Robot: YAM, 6 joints.
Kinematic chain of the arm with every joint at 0, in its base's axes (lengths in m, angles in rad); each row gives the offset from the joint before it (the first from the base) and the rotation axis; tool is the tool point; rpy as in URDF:
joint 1: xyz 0 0 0.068 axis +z
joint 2: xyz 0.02 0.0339 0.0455 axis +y
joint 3: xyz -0.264 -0.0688 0 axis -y
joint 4: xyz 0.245 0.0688 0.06 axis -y
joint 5: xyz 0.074 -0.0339 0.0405 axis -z
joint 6: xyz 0.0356 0 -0.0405 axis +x
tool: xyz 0 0 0 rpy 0 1.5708 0
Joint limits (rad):
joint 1: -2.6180..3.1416
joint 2: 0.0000..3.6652
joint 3: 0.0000..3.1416
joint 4: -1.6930..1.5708
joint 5: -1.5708..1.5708
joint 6: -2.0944..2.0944
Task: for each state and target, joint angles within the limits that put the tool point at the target. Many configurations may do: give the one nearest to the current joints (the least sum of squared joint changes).
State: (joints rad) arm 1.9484 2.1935 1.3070 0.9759 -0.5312 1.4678
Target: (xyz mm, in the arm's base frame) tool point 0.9 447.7 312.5
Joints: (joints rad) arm 1.5298 1.9434 1.3376 1.0309 -0.5126 1.4678
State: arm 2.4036 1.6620 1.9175 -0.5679 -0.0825 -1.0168
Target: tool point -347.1 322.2 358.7
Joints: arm 2.3876 2.0013 1.9827 -0.4572 -0.0776 -1.0168
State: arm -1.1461 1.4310 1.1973 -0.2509 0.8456 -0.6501
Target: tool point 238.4 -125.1 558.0
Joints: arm -0.3962 1.3830 1.7771 -0.0325 0.7173 -0.6501
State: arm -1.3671 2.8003 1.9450 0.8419 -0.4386 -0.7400
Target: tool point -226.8 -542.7 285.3
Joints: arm -1.9887 2.5751 2.2500 0.8269 -0.3728 -0.7400
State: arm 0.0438 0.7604 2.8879 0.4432 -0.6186 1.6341
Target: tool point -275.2 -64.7 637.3
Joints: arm 0.3162 0.8284 2.4722 0.3984 -0.7429 1.6341
